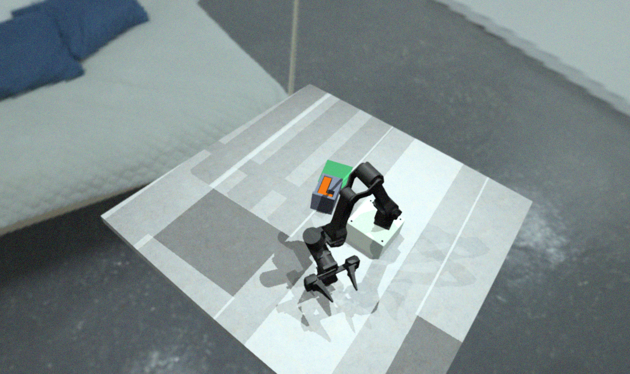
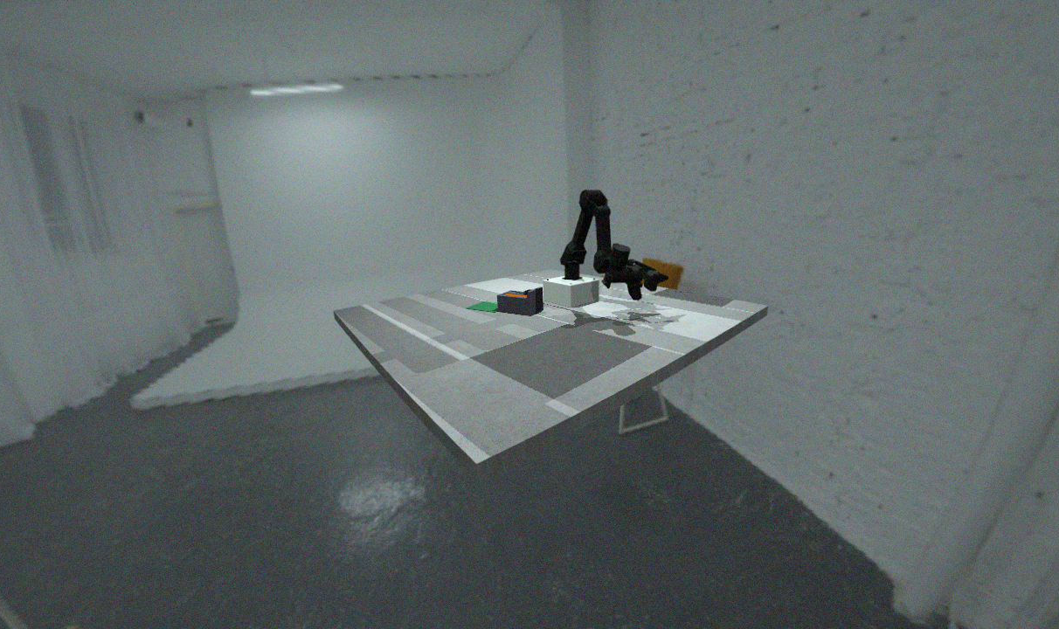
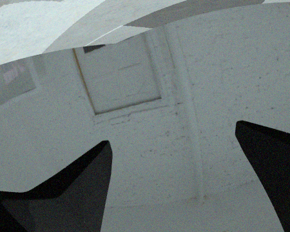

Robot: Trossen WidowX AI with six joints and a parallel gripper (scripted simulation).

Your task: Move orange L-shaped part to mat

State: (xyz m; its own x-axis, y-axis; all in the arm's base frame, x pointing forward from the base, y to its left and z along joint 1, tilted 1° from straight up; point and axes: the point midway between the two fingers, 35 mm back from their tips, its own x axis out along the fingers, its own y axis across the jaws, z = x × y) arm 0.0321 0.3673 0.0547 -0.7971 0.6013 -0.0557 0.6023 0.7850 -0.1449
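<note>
My gripper tip is now 44 cm to the left of the orange L-shaped part, 25 cm short of it and 9 cm above it. From my gripper tip the other things lie so: green mat (61 cm to the right, 28 cm ahead, 15 cm below).
</note>
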